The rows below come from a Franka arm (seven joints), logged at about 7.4 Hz.
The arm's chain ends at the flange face. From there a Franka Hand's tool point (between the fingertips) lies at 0.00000 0.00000 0.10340 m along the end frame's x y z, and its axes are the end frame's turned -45 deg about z.
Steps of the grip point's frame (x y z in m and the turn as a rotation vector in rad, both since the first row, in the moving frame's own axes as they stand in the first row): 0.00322 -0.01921 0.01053 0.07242 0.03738 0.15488; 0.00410 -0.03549 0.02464 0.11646 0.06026 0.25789; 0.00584 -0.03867 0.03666 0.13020 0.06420 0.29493; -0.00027 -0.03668 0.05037 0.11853 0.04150 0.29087; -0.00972 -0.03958 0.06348 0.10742 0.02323 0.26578; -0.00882 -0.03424 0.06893 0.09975 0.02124 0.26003; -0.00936 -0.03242 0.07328 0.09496 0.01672 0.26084; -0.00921 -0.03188 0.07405 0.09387 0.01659 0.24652; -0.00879 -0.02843 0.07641 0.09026 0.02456 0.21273; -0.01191 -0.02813 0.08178 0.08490 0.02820 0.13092
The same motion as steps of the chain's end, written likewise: -0.00938 -0.00768 0.01087 0.07764 -0.02478 0.15488; -0.01980 -0.01473 0.02552 0.12496 -0.03974 0.25789; -0.02055 -0.01681 0.03774 0.13746 -0.04667 0.29493; -0.02228 -0.01343 0.05118 0.11316 -0.05447 0.29087; -0.03005 -0.01088 0.06410 0.09238 -0.05953 0.26578; -0.02592 -0.00850 0.06946 0.08555 -0.05551 0.26003; -0.02495 -0.00750 0.07376 0.07897 -0.05532 0.26084; -0.02446 -0.00736 0.07452 0.07811 -0.05465 0.24652; -0.02245 -0.00506 0.07686 0.08119 -0.04646 0.21273; -0.02472 -0.00296 0.08219 0.07997 -0.04009 0.13092
